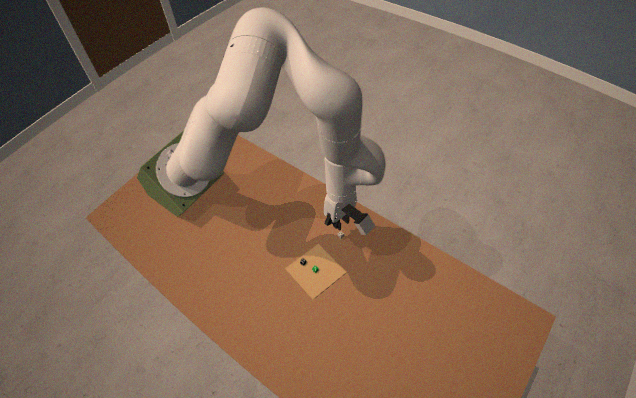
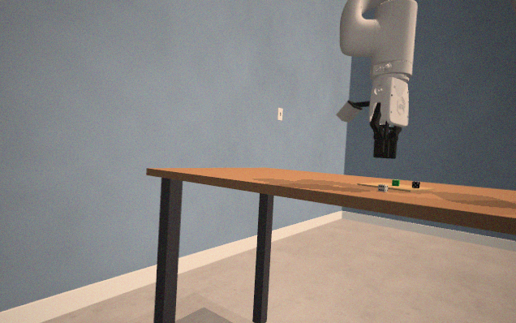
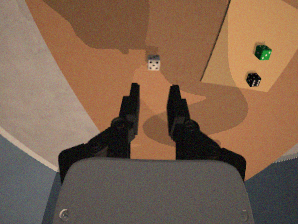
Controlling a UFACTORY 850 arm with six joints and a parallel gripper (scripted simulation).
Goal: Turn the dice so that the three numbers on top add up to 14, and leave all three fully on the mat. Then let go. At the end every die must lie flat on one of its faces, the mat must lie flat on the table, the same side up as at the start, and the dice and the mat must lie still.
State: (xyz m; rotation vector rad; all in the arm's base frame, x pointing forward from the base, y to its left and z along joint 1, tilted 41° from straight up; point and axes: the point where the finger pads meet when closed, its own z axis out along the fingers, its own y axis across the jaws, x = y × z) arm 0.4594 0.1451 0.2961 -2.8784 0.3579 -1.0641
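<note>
Now: the white die 9 cm below my hand. Also, from my hand: black die (15 cm to the right, 8 cm below, 5 cm behind); then green die (15 cm to the right, 8 cm below); then mat (15 cm to the right, 9 cm below).
</note>
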